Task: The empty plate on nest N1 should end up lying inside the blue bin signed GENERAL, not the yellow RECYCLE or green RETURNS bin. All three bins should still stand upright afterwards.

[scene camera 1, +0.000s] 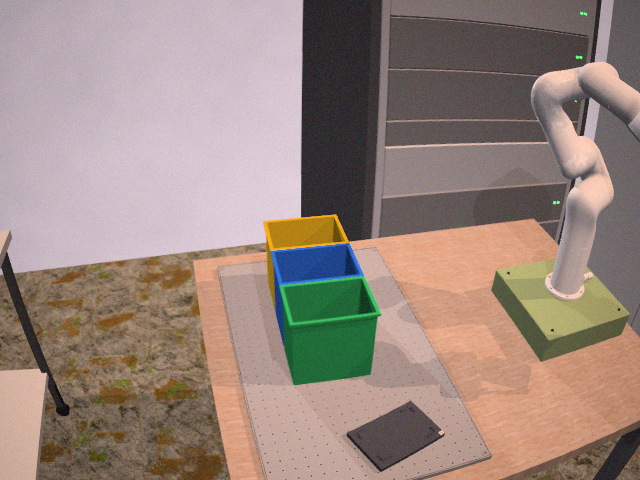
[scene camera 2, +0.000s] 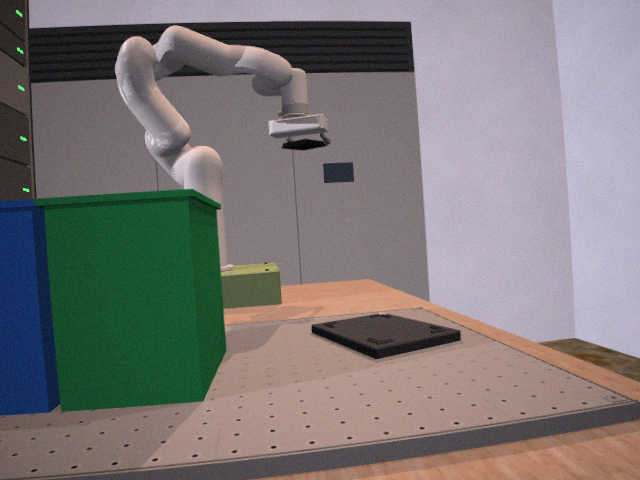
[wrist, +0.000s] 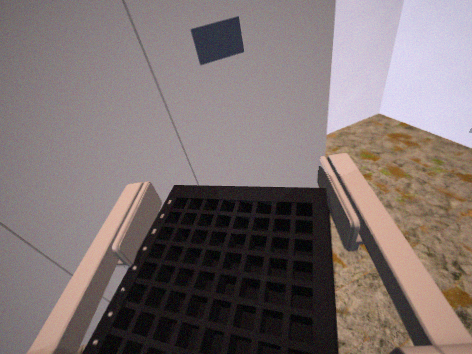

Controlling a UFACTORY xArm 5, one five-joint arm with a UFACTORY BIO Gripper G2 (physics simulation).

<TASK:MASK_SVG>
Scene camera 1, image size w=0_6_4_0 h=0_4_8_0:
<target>blue bin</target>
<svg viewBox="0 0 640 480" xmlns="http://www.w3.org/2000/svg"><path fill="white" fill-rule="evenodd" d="M350 243L271 251L274 265L275 311L283 346L283 301L279 285L364 276Z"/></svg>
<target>green bin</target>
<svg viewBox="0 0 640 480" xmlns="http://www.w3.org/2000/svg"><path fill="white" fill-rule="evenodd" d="M364 276L279 285L283 301L284 349L294 385L371 375L377 318L381 316L381 312Z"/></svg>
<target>yellow bin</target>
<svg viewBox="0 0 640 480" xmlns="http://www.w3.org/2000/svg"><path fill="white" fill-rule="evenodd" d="M337 215L263 221L266 232L268 284L274 309L274 265L271 251L349 243Z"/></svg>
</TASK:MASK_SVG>
